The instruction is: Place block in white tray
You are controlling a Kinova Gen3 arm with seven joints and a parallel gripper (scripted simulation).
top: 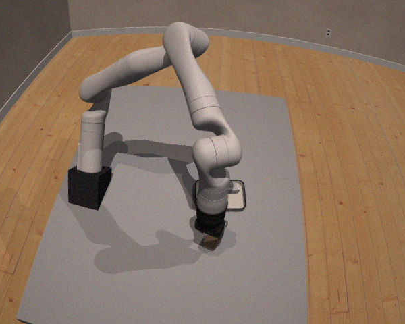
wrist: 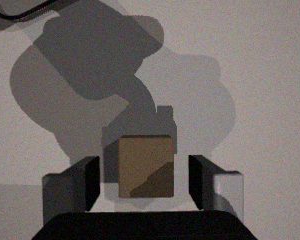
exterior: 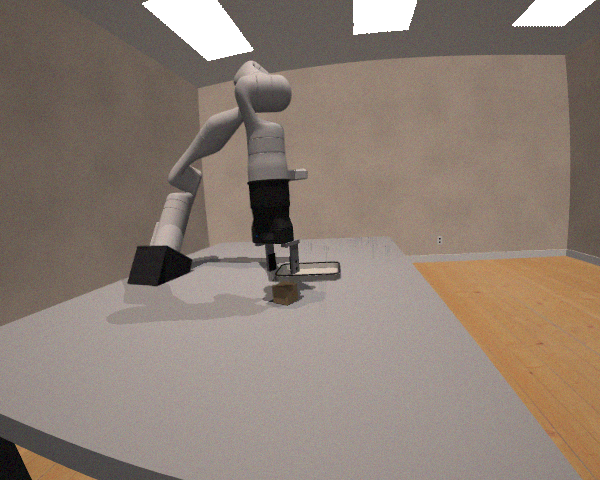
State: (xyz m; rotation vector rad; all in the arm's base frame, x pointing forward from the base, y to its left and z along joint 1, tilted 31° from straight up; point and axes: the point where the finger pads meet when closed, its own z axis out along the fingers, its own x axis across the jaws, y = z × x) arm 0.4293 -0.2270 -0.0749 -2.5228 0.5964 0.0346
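Right now the block is 60 mm below my hand. Round my hand: white tray: 200 mm to the left, 70 mm below, 30 mm ahead.
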